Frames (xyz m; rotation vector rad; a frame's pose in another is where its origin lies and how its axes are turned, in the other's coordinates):
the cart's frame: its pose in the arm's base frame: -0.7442 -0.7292 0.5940 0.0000 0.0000 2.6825
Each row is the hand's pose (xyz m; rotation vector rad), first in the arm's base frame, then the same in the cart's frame.
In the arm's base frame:
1: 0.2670 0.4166 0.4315 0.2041 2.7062 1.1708
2: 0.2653 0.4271 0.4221 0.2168 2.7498 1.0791
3: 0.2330 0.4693 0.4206 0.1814 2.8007 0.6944
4: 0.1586 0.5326 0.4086 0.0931 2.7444 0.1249
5: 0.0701 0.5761 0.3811 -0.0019 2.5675 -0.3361
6: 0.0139 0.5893 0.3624 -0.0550 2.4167 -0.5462
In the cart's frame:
1: -0.3988 -1.4753 -0.1625 2.2798 0.3545 -0.0016
2: -0.3926 -1.4839 -0.1719 2.3485 0.3570 -0.0123
3: -0.3449 -1.5074 -0.1734 2.5729 0.4281 -0.1825
4: -0.2502 -1.5312 -0.1854 2.8614 0.5670 -0.5355
5: -0.1516 -1.5310 -0.2129 -2.8122 -0.6593 0.8897
6: -0.0953 -1.5179 -0.2316 -2.5965 -0.6694 1.0597

